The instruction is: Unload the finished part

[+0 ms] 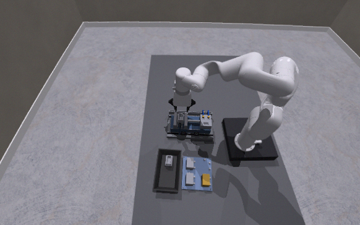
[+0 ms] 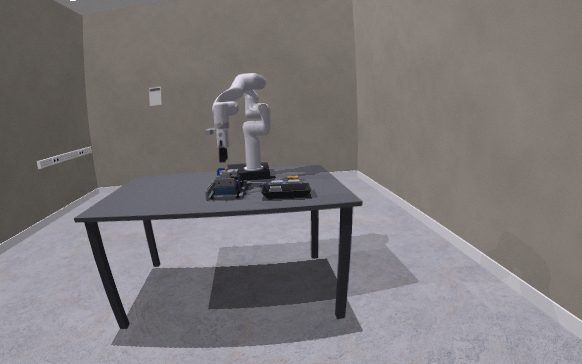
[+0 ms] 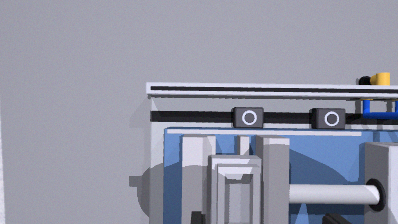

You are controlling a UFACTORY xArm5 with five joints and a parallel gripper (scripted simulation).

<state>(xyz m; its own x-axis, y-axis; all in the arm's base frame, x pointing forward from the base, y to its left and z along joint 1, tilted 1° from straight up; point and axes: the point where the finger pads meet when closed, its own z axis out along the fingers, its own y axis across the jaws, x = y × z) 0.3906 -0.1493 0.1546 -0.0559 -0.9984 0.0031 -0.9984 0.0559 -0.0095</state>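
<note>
Right now the blue vise is 160 mm below my hand, 60 mm behind it and 10 mm to the left of it. The rest, counted from my hand: blue plate 320 mm to the left, 190 mm below, 90 mm behind; then brass block 370 mm to the left, 170 mm below, 130 mm behind; then grey control box 160 mm behind, 120 mm below, 10 mm to the left.
</note>
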